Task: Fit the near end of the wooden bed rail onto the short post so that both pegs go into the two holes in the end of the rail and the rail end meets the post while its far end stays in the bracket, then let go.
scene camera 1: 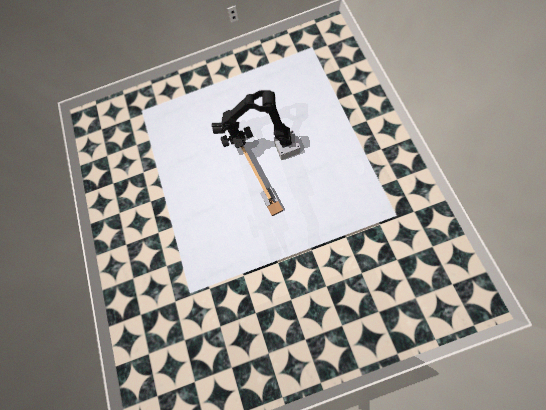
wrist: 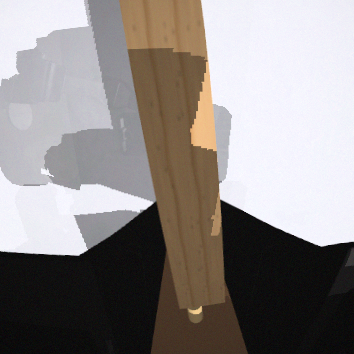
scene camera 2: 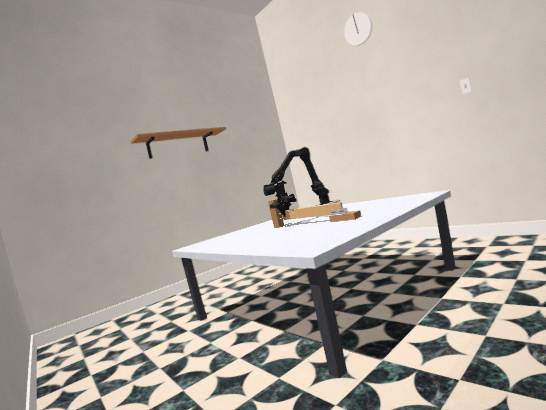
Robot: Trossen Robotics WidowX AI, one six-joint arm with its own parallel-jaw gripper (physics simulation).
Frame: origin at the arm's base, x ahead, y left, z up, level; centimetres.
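Seen in the pictures: gripper, fingertip midpoint: (wrist: pixel 187 206) (scene camera 2: pixel 286 216); arm's base at its link origin: (scene camera 1: pixel 285 141) (scene camera 2: pixel 325 203).
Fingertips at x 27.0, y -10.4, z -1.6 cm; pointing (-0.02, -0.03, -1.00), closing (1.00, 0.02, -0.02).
Offsets run from my fingertips to a thing's middle. "spot": to the spot under its first point. Level surfaces: height alone.
The wooden bed rail {dx -2.9, dy +19.4, dz +0.5 cm} (scene camera 1: pixel 258 172) (scene camera 2: pixel 311 211) (wrist: pixel 175 147) lies along the white table {dz -6.4 cm} (scene camera 1: pixel 332 183) (scene camera 2: pixel 312 244). Its far end sits in the grey bracket {spot: dx -6.9, dy +41.0, dz +0.6 cm} (scene camera 1: pixel 272 198) (scene camera 2: pixel 340 211) on a small wooden base {dx -6.2, dy +41.6, dz -4.6 cm} (scene camera 1: pixel 276 210) (scene camera 2: pixel 346 215). My gripper (scene camera 1: pixel 236 141) (scene camera 2: pixel 281 202) (wrist: pixel 187 206) is shut on the rail near its near end, by the short post {spot: dx +2.7, dy -6.0, dz +2.2 cm} (scene camera 2: pixel 276 214) (wrist: pixel 197 335). In the wrist view a short bit of one peg {spot: dx +0.5, dy -5.1, dz +2.4 cm} (wrist: pixel 195 313) shows between the rail end and the post face. The second peg is hidden.
The arm's grey base (scene camera 1: pixel 288 149) stands on the table right of the rail. The table edges are far from the work. A wall shelf (scene camera 2: pixel 178 134) and a clock (scene camera 2: pixel 358 28) hang on the walls.
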